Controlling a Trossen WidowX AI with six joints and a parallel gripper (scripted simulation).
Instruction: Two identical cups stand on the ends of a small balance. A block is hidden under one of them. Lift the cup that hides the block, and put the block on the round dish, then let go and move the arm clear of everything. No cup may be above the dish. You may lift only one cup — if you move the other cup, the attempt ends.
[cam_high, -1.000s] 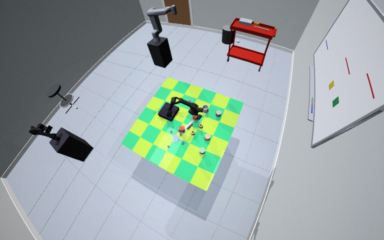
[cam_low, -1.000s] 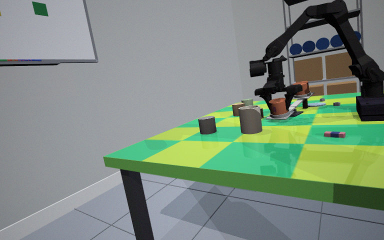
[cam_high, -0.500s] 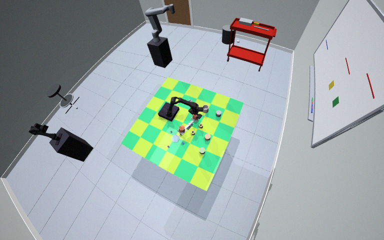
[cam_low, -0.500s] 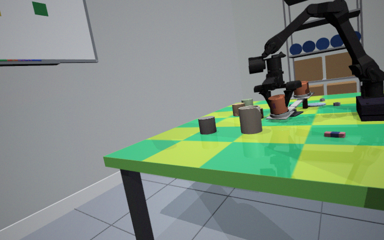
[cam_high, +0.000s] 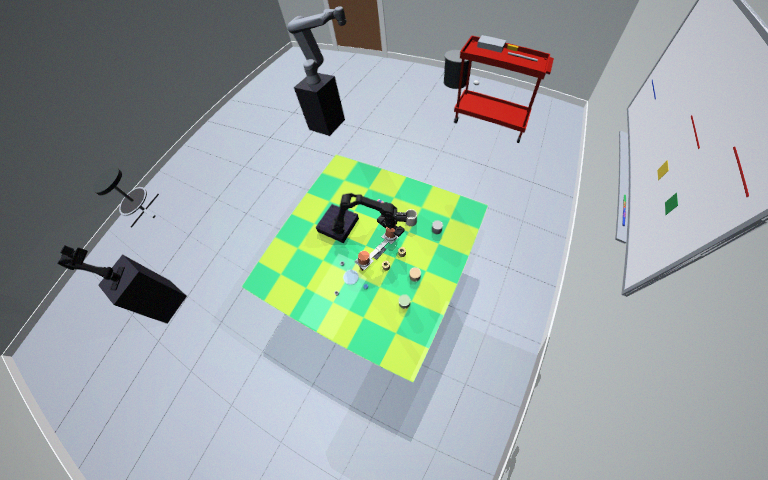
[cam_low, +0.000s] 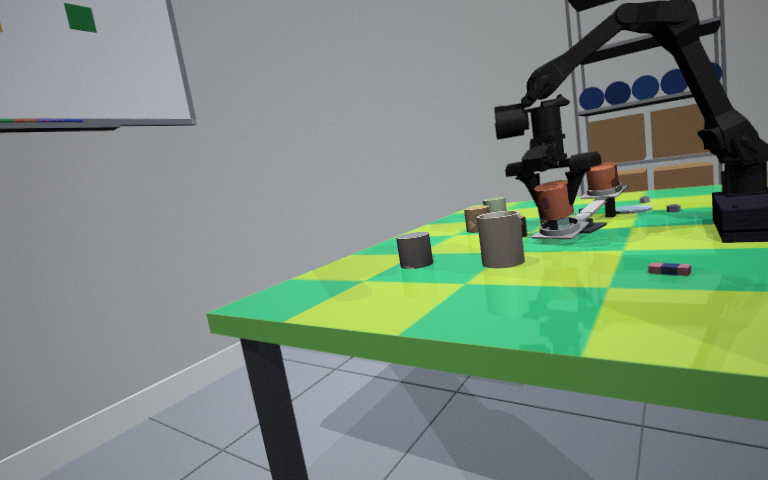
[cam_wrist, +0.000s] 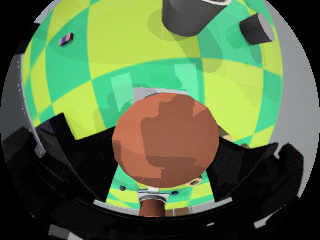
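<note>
Now: the grey-green block 40 mm below my gripper tip. Round my gripper tip: beige cup: 60 mm ahead, 170 mm to the left, 40 mm below; then grey cylinder: 260 mm ahead, 190 mm to the left, 40 mm below; then pink-and-blue block: 220 mm behind, 220 mm to the left, 70 mm below.
</note>
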